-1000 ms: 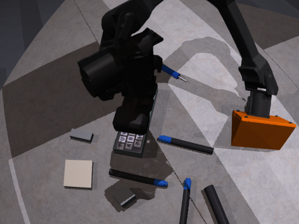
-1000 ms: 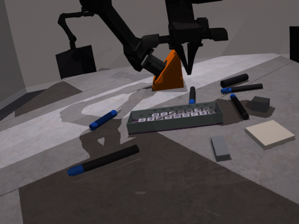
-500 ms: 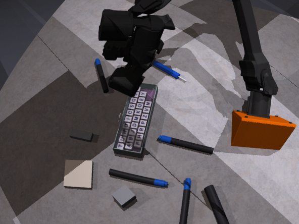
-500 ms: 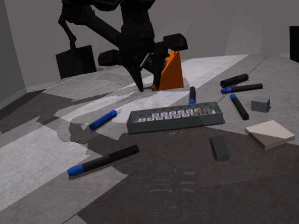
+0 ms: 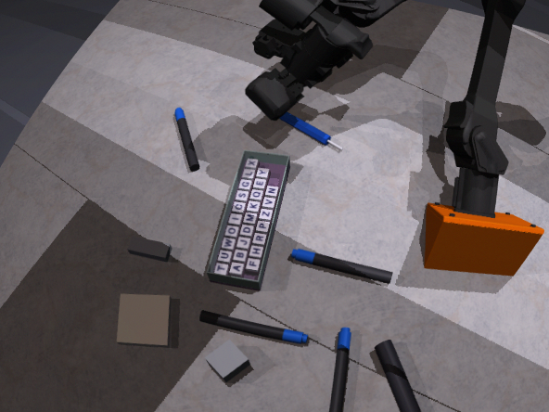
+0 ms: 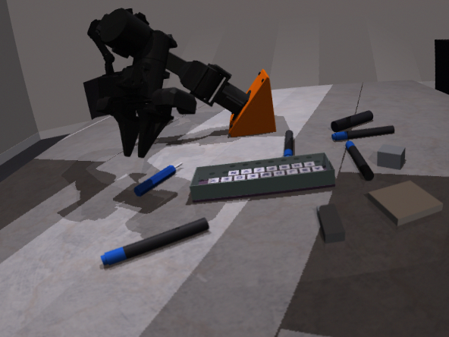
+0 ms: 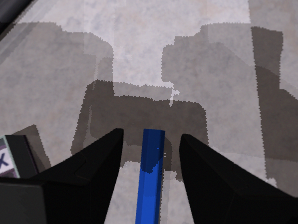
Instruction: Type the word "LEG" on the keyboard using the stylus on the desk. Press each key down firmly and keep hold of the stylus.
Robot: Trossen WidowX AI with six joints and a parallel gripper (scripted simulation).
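The stylus lies 70 mm behind my gripper tip, 60 mm below it and 20 mm to the left of it. The rest, counted from my gripper tip: beige pad 390 mm to the left, 60 mm below, 60 mm ahead.
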